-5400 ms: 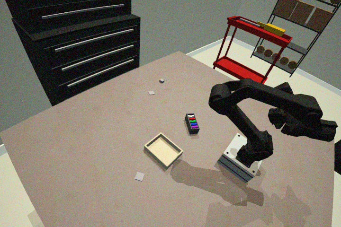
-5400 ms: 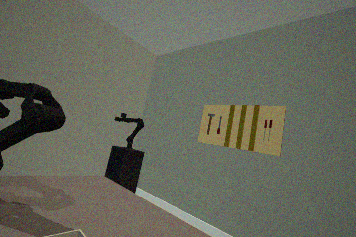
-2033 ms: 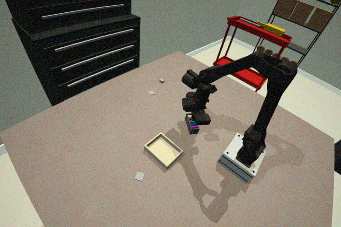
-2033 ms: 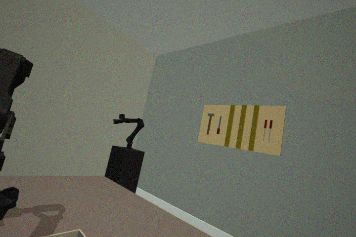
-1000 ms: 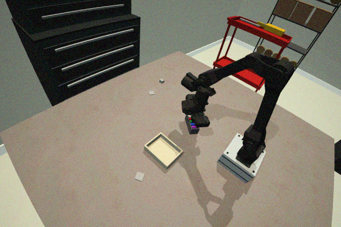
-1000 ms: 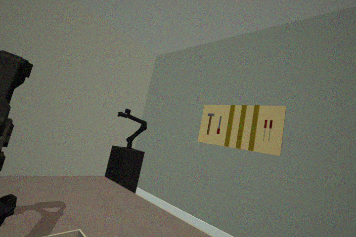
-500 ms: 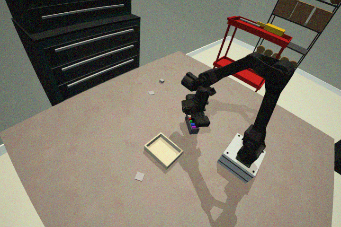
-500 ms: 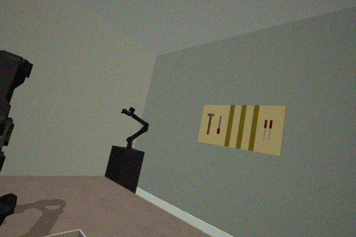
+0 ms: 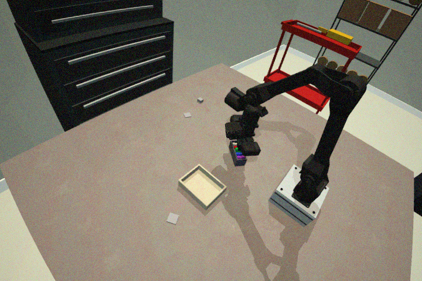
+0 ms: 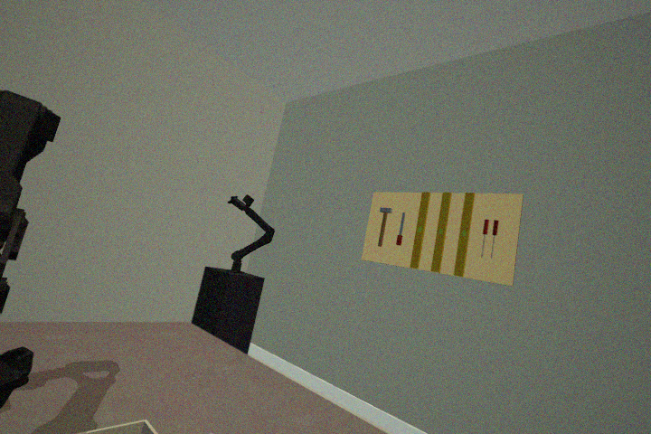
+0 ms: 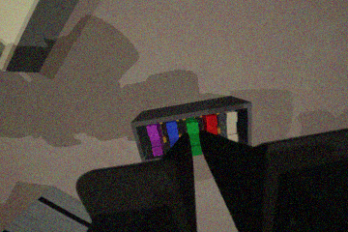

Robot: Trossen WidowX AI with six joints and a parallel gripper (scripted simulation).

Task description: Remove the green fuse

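Now: the cream tray 21 cm to the left of my gripper tip and 4 cm below it. Also, from my gripper tip: green fuse: 1 cm below.
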